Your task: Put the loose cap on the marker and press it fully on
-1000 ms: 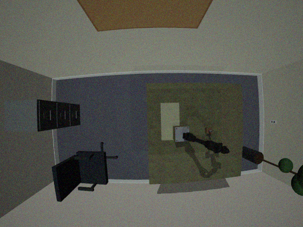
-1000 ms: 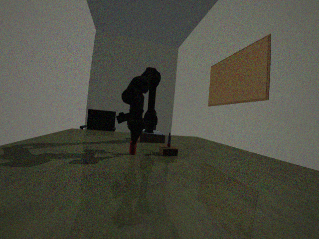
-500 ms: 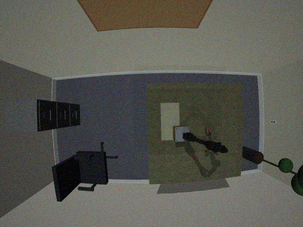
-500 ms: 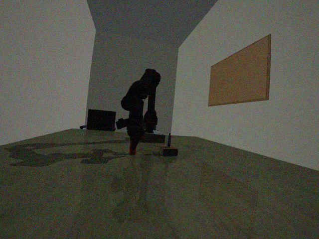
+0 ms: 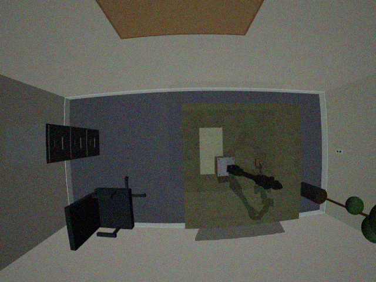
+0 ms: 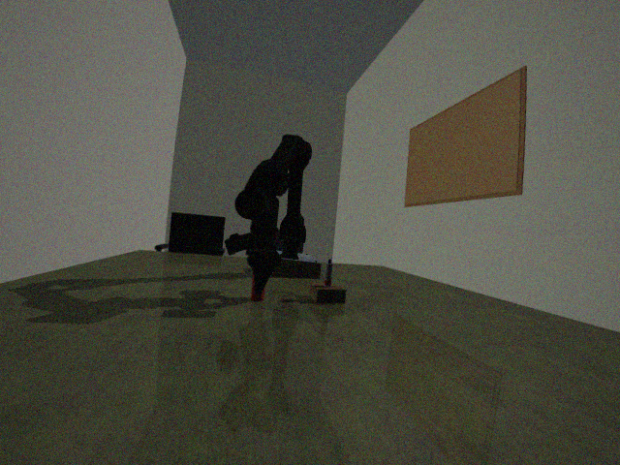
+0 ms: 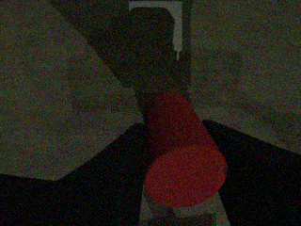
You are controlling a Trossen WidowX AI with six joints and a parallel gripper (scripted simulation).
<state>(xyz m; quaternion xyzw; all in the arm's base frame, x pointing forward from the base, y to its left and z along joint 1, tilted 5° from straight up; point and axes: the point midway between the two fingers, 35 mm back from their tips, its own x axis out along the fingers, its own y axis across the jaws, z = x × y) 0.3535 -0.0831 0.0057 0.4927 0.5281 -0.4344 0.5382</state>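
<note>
Right now my gripper tip is 4 cm past the brown holder block and 17 cm to the right of it. Round my gripper tip: red cap: 1 cm above.
</note>
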